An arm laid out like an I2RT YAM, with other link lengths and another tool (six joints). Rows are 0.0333 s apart.
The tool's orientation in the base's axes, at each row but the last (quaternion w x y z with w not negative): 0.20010 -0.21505 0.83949 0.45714; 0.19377 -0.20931 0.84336 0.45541; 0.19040 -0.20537 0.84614 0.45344; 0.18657 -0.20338 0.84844 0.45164; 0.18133 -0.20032 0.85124 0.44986; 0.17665 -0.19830 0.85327 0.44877
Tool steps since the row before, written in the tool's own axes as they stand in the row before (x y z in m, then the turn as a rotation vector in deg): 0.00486 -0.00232 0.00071 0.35 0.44 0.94; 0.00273 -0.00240 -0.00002 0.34 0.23 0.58; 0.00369 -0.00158 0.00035 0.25 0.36 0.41; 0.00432 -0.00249 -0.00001 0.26 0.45 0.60; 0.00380 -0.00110 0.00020 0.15 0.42 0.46; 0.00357 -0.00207 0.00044 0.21 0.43 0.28
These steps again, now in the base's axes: -0.00266 -0.00140 -0.00453 -0.40 0.96 -0.36; -0.00102 -0.00169 -0.00305 -0.33 0.55 -0.31; -0.00224 -0.00115 -0.00315 -0.34 0.48 -0.09; -0.00238 -0.00204 -0.00388 -0.37 0.69 -0.13; -0.00266 -0.00107 -0.00273 -0.28 0.58 -0.03; -0.00198 -0.00135 -0.00339 -0.36 0.42 0.05
